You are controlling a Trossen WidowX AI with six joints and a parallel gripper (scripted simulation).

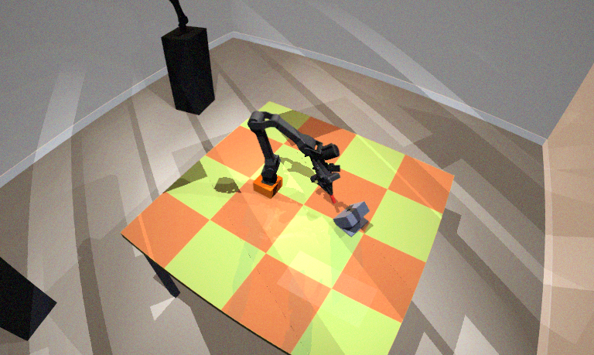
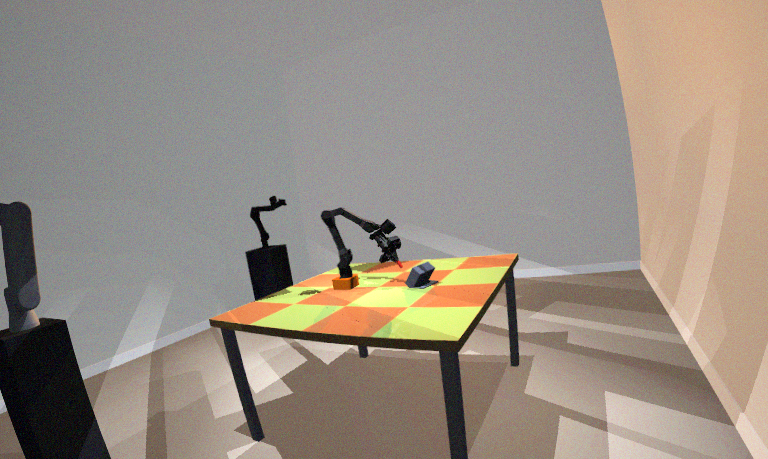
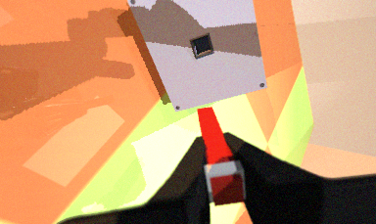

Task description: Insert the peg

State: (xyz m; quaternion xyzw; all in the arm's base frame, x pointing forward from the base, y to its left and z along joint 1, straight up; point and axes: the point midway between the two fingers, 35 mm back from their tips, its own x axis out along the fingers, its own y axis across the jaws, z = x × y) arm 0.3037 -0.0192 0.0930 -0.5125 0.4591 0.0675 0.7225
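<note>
Now: gripper tip 110 mm short of the grey sloped panel, 10 mm to the left of it and 80 mm above it. The rest, counted from my gripper tip: red square peg 10 mm behind, 10 mm to the left, 10 mm above.
</note>
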